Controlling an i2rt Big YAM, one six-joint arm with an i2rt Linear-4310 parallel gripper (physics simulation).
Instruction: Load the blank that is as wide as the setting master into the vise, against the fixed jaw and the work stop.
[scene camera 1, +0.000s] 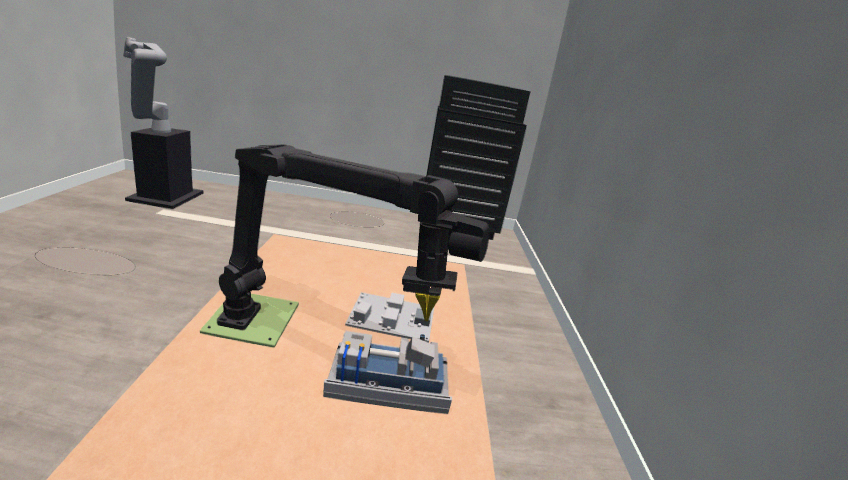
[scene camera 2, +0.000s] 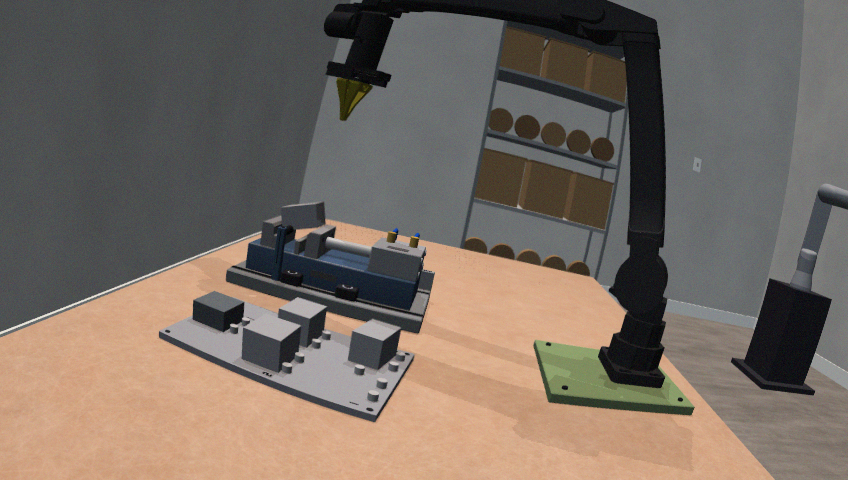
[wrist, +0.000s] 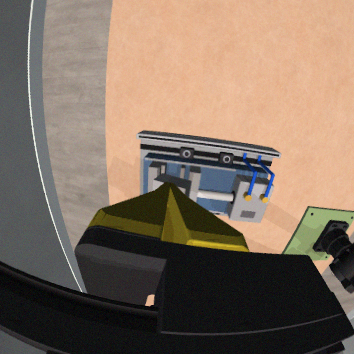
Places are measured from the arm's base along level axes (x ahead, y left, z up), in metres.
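Pixels of known places: gripper, fingertip midpoint: (scene camera 1: 426, 319) (scene camera 2: 342, 120) (wrist: 167, 189); arm's base, origin of the base link: (scene camera 1: 239, 315) (scene camera 2: 628, 371) (wrist: 328, 234).
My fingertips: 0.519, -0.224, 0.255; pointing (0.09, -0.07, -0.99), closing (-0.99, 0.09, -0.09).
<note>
For each thing: its top centre in the pictures, then the offset to it from my fingertips, as dx, dy, dz.
- vise, middle of its top: (scene camera 2: 339, 230) (wrist: 204, 196) (scene camera 1: 394, 349) -0.057, +0.096, -0.167
- grey blank, middle of its top: (scene camera 2: 306, 199) (wrist: 169, 198) (scene camera 1: 421, 343) +0.006, +0.092, -0.133
- dark upright post, middle of its top: (scene camera 2: 282, 227) +0.010, +0.172, -0.168
- grey plate, middle of its top: (scene camera 2: 286, 346) (scene camera 1: 392, 314) -0.084, +0.376, -0.258
- dark block, middle of its top: (scene camera 2: 218, 300) (scene camera 1: 423, 314) +0.012, +0.371, -0.233
The vise (scene camera 1: 389, 378) (scene camera 2: 380, 290) (wrist: 215, 173) has a movable jaw (scene camera 1: 404, 355) (scene camera 2: 320, 241) (wrist: 194, 178) and an end jaw (scene camera 2: 270, 232) (wrist: 153, 175). A grey blank (scene camera 1: 421, 351) (scene camera 2: 303, 215) (wrist: 176, 179) lies tilted high on the end jaw, not seated flat between the jaws. A dark upright post (scene camera 2: 280, 253) stands at the vise's side. My gripper (scene camera 1: 426, 321) (scene camera 2: 343, 119) (wrist: 167, 189) is shut and empty, well above the vise; its fingertips partly hide the blank in the wrist view. Which block is the setting master I cannot tell.
A grey plate (scene camera 1: 352, 324) (scene camera 2: 327, 380) beside the vise bears pegs, a dark block (scene camera 2: 217, 311) and three lighter blocks (scene camera 2: 270, 343) (scene camera 2: 302, 321) (scene camera 2: 374, 343). Blue hoses (scene camera 1: 358, 368) (wrist: 254, 177) run at the vise's far end. The arm stands on a green plate (scene camera 1: 276, 327) (scene camera 2: 565, 374) (wrist: 305, 225).
</note>
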